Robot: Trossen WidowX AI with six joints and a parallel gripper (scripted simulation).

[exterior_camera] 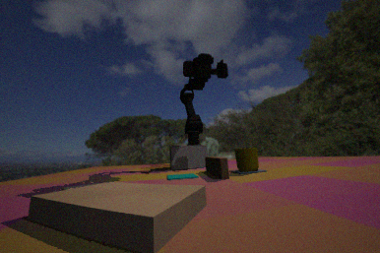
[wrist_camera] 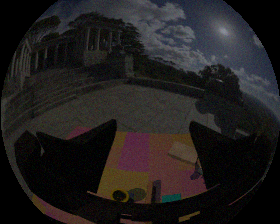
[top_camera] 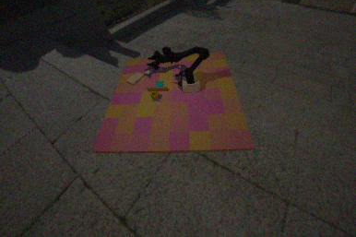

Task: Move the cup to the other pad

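Right now the yellow cup is 360 mm below my gripper tip, 90 mm to the left of it and 10 mm behind it. Round my gripper tip: teal pad (400 mm below, 120 mm to the right, 30 mm behind).
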